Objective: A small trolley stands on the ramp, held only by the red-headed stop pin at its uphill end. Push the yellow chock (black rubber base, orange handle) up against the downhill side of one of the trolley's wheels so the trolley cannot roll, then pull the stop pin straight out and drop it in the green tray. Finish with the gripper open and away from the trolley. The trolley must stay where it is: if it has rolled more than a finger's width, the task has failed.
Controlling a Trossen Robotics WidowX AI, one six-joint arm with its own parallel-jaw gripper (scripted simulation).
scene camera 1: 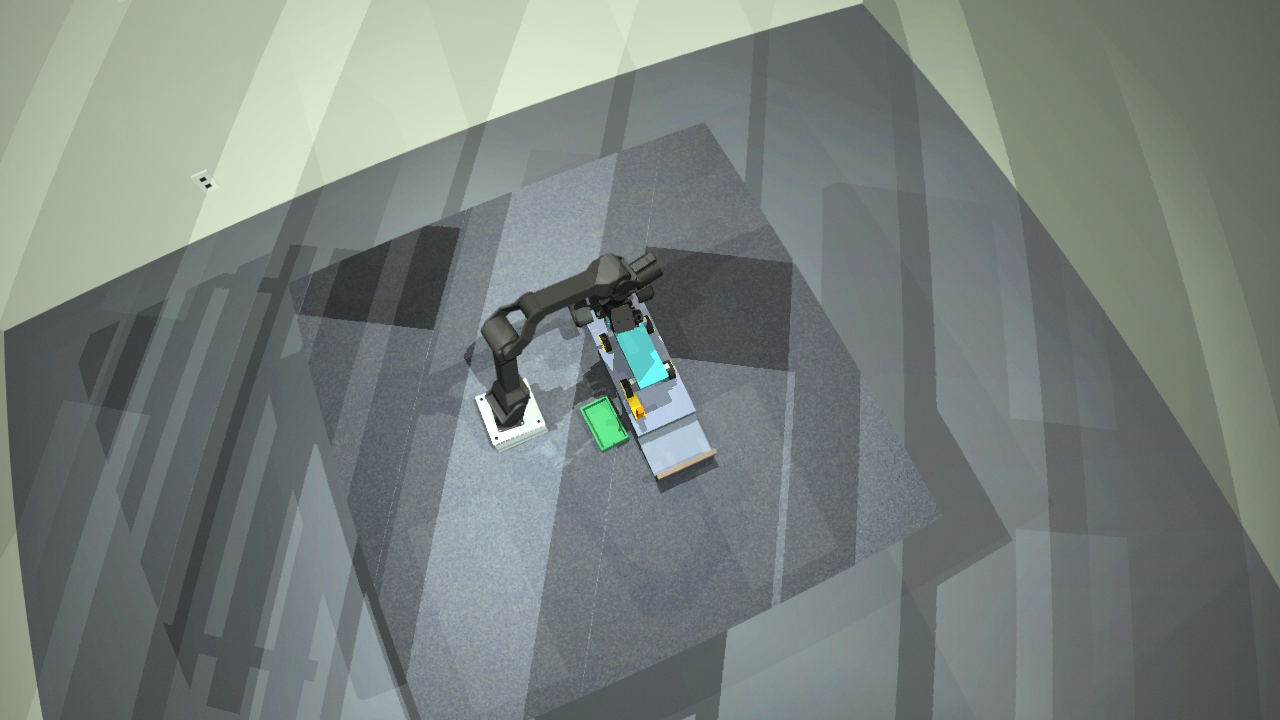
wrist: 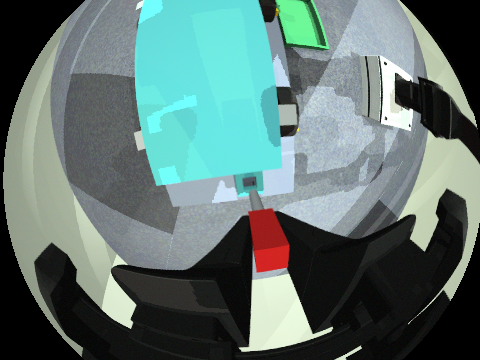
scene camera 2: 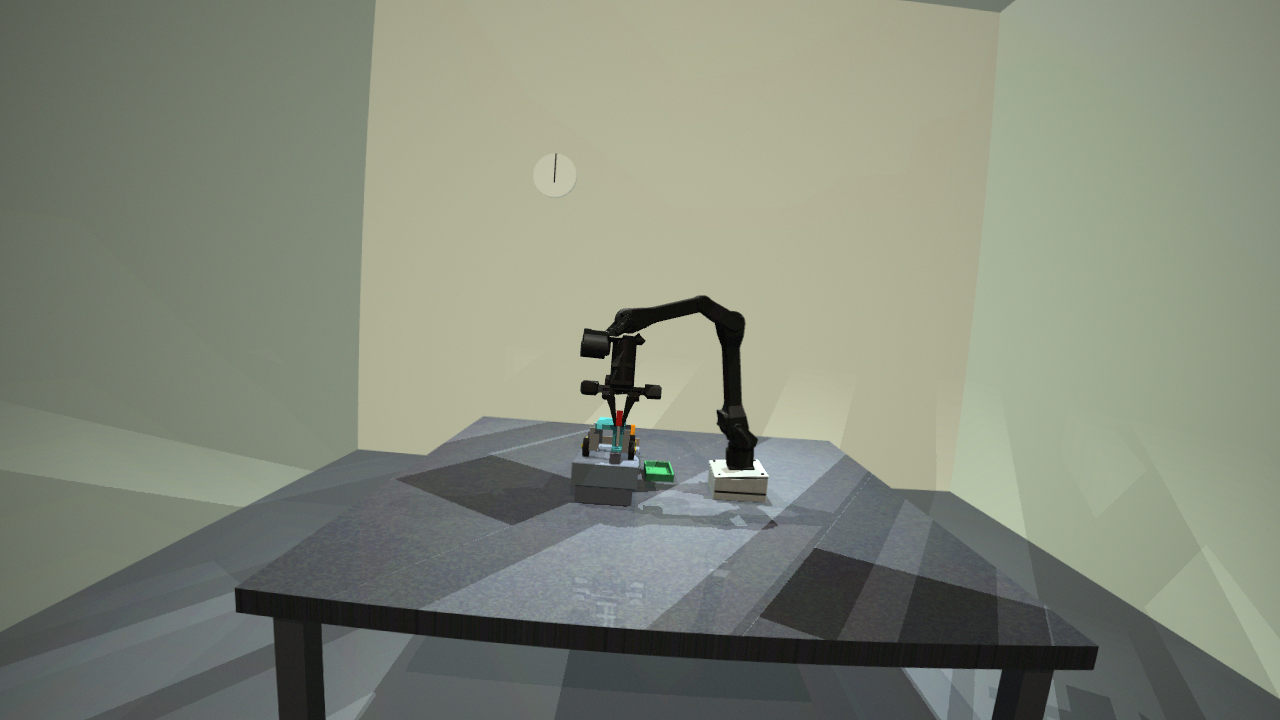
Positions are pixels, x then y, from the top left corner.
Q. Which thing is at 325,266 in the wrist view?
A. The gripper.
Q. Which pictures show the trolley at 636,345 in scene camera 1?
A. Scene camera 1, the wrist view and scene camera 2: all of them.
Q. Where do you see a grey ramp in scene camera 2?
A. At 595,470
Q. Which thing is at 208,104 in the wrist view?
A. A trolley.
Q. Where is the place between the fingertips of the gripper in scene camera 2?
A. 618,426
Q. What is the gripper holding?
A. A red-headed stop pin.
